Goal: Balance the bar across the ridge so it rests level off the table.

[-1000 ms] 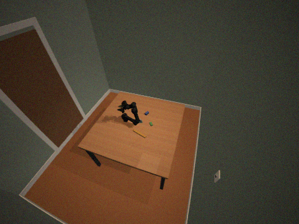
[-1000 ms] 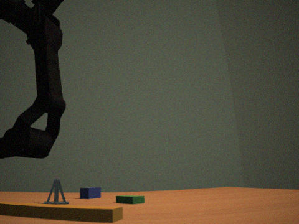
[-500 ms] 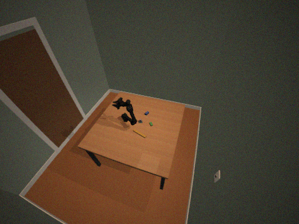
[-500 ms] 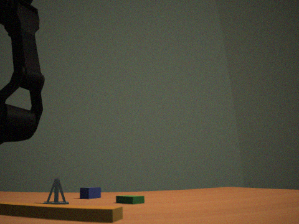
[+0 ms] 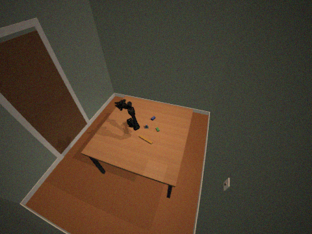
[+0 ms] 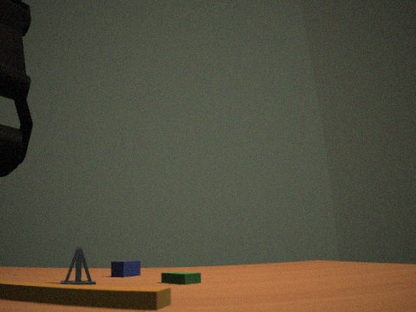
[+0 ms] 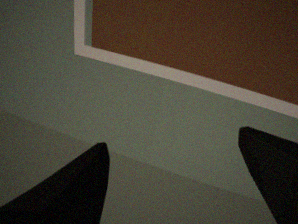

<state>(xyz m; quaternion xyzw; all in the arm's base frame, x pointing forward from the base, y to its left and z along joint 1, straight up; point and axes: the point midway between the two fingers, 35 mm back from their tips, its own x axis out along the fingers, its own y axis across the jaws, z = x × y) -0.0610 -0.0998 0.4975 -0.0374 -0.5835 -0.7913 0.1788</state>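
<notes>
My gripper tip is 50 cm above the yellow bar, 40 cm short of it and 6 cm to the left of it. The rest, counted from my gripper tip: blue block (49 cm below, 37 cm ahead, 34 cm to the left); then green block (50 cm below, 50 cm ahead, 16 cm to the left).
</notes>
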